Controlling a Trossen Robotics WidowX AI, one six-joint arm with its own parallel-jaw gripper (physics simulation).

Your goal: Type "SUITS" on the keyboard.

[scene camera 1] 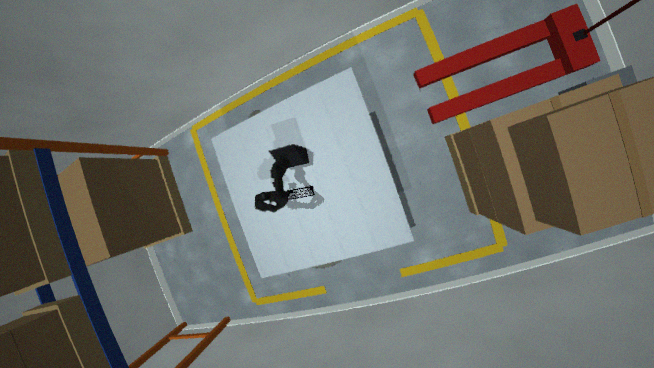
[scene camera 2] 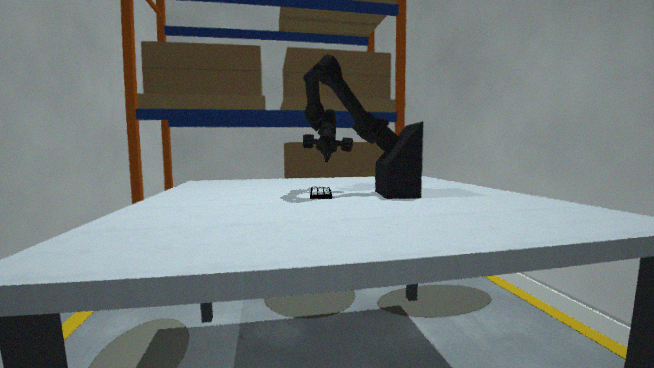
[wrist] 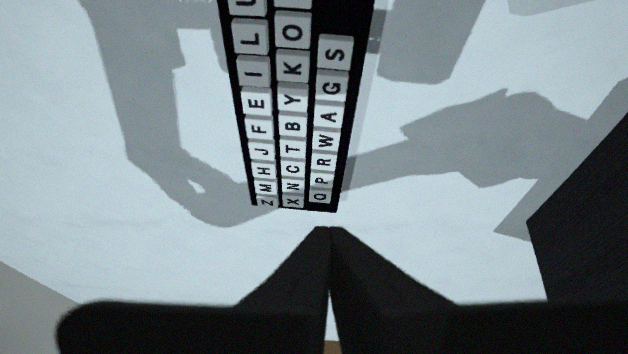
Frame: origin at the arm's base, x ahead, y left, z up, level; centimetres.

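Seen in the pictures: gripper, fingertip midpoint: (scene camera 1: 288, 192) (scene camera 2: 326, 161) (wrist: 327, 239); arm's base, origin of the base link: (scene camera 1: 281, 158) (scene camera 2: 393, 144).
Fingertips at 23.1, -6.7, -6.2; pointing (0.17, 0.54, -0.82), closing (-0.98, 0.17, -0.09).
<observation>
Offsets run from my fingertips to a thing's top centre, as dx, dy, dz. "spot": to the spot under its first point. Level surfaces: height alone.
The black keyboard @(+3.0, +3.8, -9.6) (scene camera 1: 301, 192) (scene camera 2: 320, 196) with light letter keys lies on the table. In the wrist view it runs from the top edge to the middle, in three rows. The S key @(+0.1, -0.4, -9.6) (wrist: 335, 52) is at the upper end of the right row. The I key @(+4.4, +0.4, -9.6) (wrist: 254, 71) is in the left row, and the U key @(spot: +3.7, -3.3, -9.6) (wrist: 246, 4) is partly cut off above the L. The T key @(+3.5, +6.3, -9.6) (wrist: 293, 149) is in the middle row. My gripper (scene camera 2: 327, 160) (wrist: 327, 239) is shut and empty. It points down, raised well above the keyboard, touching no key. In the wrist view its tips appear below the Q and X end.
The white table @(dz -11.3) (scene camera 1: 345, 215) (scene camera 2: 210, 235) bears the keyboard and the arm's black base (scene camera 2: 400, 170). A storage rack (scene camera 2: 131, 100) with cardboard boxes stands behind it. Brown boxes (scene camera 1: 595, 170) and a red pallet jack (scene camera 1: 575, 40) stand on the floor beyond the table.
</observation>
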